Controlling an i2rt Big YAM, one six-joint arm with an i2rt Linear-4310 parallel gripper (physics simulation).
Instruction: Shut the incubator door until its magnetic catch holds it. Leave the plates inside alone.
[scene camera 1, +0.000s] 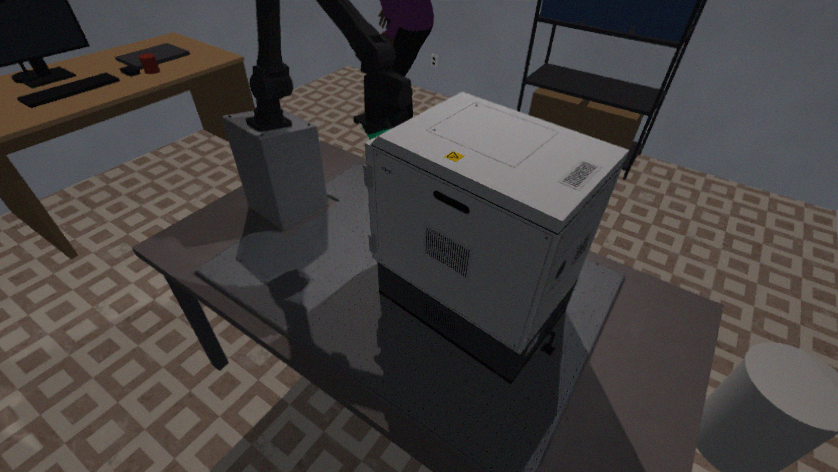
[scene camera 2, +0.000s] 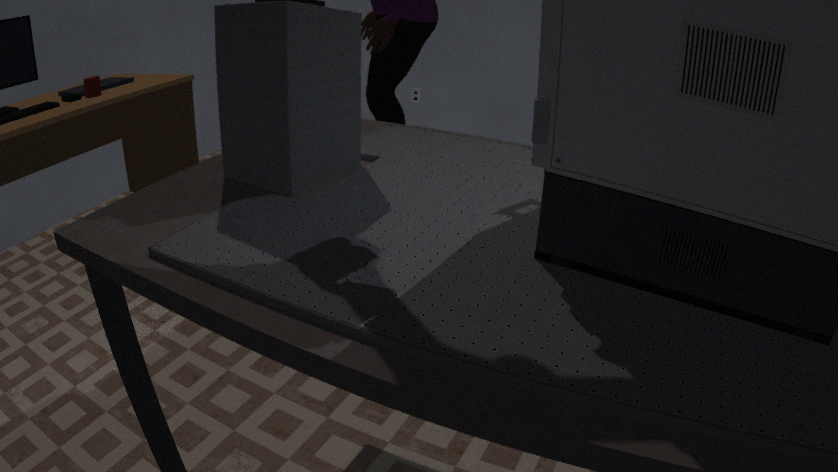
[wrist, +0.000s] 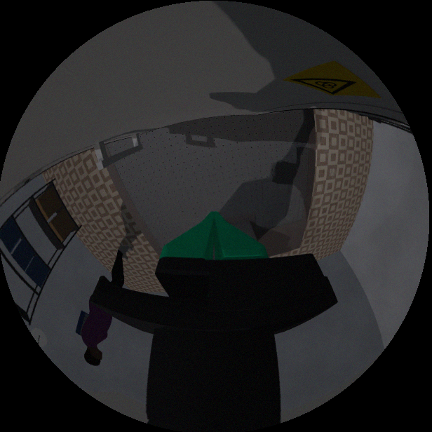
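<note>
The white incubator stands upright on a dark base. Its door shows edge-on at the left, with hinges on the near side. It lies close along the incubator's front; whether a thin gap is left I cannot tell. A bracket-shaped handle sticks out at the left in the wrist view. My gripper is shut and empty, its green fingertips beside the top front edge, partly hidden by the incubator; contact cannot be told. The plates and the catch are hidden.
The perforated board lies on the table. My arm's grey pedestal stands left of the incubator. A white cylinder stands at the right. A person is behind the table.
</note>
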